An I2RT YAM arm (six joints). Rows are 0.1 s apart.
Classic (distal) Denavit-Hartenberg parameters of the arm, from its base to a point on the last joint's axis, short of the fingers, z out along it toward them. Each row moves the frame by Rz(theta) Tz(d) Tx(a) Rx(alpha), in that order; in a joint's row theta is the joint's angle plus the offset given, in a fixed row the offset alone. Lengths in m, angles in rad.
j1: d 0.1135; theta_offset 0; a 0.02; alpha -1.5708
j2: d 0; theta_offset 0; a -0.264; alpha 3.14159
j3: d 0; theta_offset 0.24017; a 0.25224; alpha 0
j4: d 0; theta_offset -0.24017; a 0.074; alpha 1.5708
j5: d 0; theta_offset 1.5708; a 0; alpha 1.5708
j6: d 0.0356; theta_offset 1.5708; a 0; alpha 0
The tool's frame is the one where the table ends.
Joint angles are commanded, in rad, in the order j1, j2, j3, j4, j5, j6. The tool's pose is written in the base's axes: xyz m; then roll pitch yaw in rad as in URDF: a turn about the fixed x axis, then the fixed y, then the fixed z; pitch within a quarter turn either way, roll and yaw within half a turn. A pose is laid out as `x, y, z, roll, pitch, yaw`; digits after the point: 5 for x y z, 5 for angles.
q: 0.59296, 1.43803, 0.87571, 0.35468, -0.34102, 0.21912
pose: 0.26664, 0.19404, 0.27314, 2.17738, 1.22303, 3.08967
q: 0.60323, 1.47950, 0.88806, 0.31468, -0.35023, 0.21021
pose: 0.26987, 0.20074, 0.26025, 2.29115, 1.17117, -3.06632
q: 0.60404, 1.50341, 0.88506, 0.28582, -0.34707, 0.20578
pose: 0.27150, 0.20207, 0.24868, 2.36463, 1.12575, -3.00023
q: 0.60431, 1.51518, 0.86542, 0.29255, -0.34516, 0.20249
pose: 0.27081, 0.20163, 0.23905, 2.39522, 1.10607, -2.97323
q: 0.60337, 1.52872, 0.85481, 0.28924, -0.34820, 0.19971
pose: 0.27092, 0.20144, 0.23093, 2.42157, 1.08243, -2.94697
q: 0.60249, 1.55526, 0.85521, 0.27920, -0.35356, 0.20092
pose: 0.27312, 0.20281, 0.22164, 2.44474, 1.04745, -2.92310
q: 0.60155, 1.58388, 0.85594, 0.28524, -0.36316, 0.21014
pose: 0.27581, 0.20466, 0.21331, 2.44155, 1.01975, -2.92167
